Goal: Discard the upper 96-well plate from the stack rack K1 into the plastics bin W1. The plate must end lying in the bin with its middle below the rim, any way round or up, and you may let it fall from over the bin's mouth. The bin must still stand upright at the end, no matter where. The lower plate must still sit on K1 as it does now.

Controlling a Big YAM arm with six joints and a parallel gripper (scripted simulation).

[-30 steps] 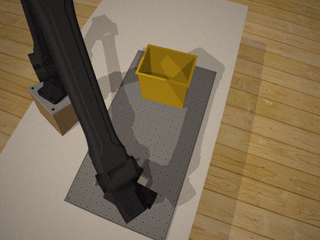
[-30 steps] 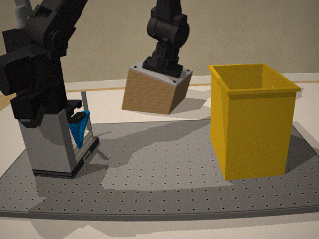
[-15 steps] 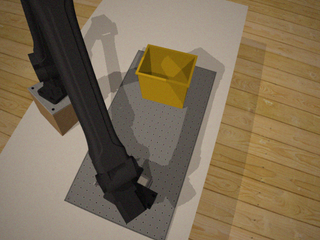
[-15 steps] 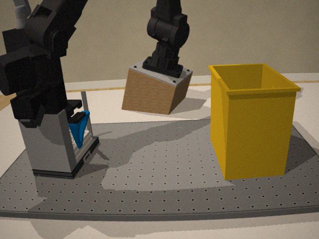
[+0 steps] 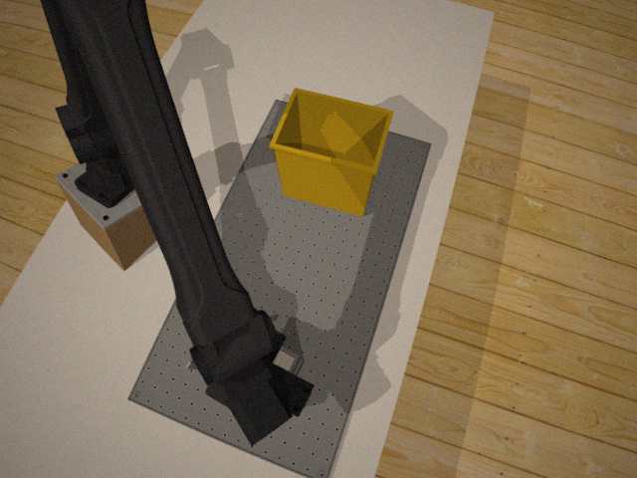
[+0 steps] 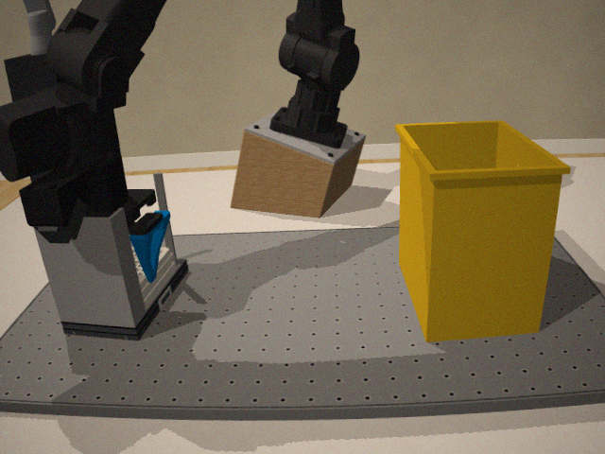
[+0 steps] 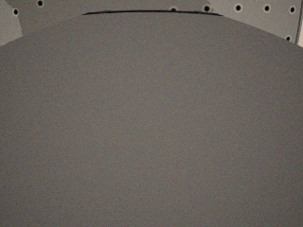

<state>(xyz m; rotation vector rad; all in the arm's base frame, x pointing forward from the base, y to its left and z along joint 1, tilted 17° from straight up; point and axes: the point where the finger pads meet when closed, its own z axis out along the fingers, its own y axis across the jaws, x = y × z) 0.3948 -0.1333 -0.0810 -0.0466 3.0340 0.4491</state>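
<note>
Now: hand 70 mm past the yellow bin W1, 390 mm to the right of it and 40 mm below it.
</note>
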